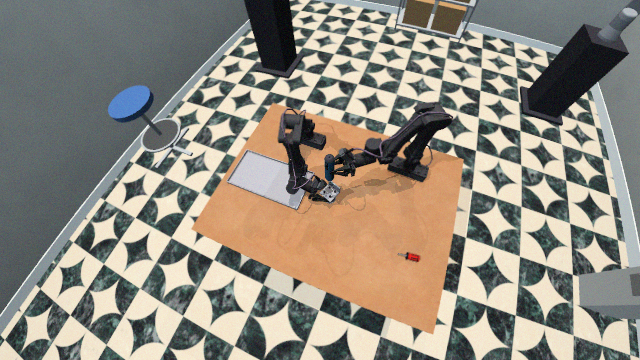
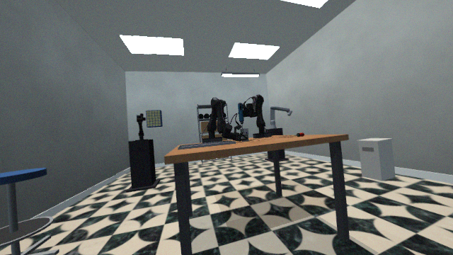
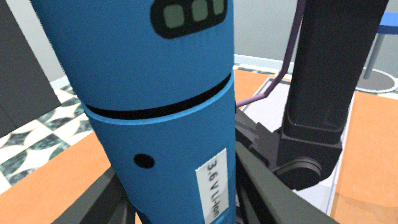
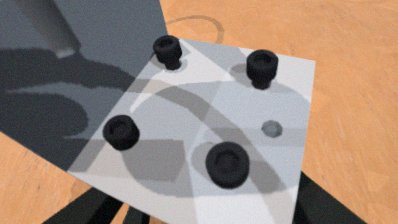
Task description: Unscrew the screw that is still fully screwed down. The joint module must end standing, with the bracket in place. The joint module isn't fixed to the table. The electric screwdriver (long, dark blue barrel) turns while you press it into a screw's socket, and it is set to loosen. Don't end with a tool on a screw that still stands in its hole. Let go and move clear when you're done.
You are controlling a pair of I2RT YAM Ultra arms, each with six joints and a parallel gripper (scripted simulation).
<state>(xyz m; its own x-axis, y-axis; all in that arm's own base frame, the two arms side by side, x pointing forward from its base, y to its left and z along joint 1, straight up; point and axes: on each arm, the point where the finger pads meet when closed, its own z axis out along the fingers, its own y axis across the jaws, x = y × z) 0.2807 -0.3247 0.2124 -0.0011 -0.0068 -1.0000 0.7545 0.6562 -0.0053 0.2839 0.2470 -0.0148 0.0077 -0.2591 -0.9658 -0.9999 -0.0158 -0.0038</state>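
The round joint module is right at my right hand. Also, from my right hand: grey mat: 33 cm to the right, 2 cm below, 1 cm ahead; grey bracket: 5 cm above; screw: 5 cm above, 2 cm to the right, 1 cm ahead.
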